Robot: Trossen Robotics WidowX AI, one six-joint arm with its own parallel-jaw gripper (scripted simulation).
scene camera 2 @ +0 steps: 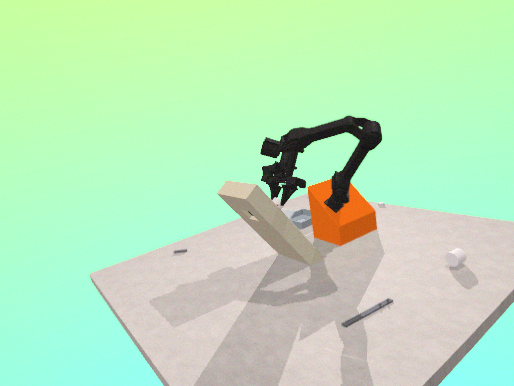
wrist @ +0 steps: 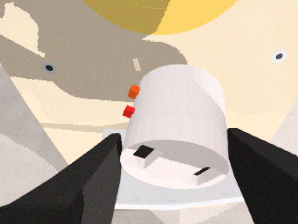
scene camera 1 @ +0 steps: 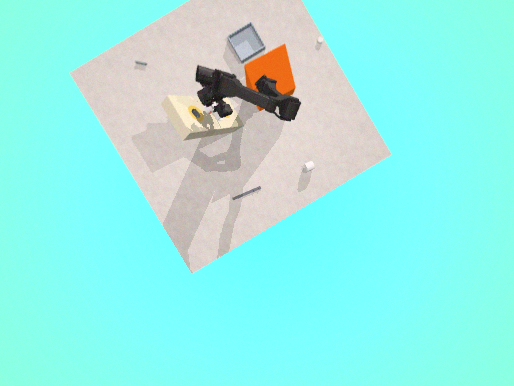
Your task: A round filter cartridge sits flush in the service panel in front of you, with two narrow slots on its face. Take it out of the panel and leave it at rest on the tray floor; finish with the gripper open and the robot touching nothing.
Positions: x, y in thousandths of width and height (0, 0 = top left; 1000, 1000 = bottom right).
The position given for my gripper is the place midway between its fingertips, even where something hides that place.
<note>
I see my gripper (scene camera 2: 540, 530), a round filter cartridge (wrist: 592, 614), a cream service panel (scene camera 2: 485, 522) and a grey tray (scene camera 1: 480, 110).
My gripper shows as well in the wrist view (wrist: 586, 623). The cream service panel also shows in the wrist view (wrist: 250, 319) and in scene camera 1 (scene camera 1: 365, 297).
</note>
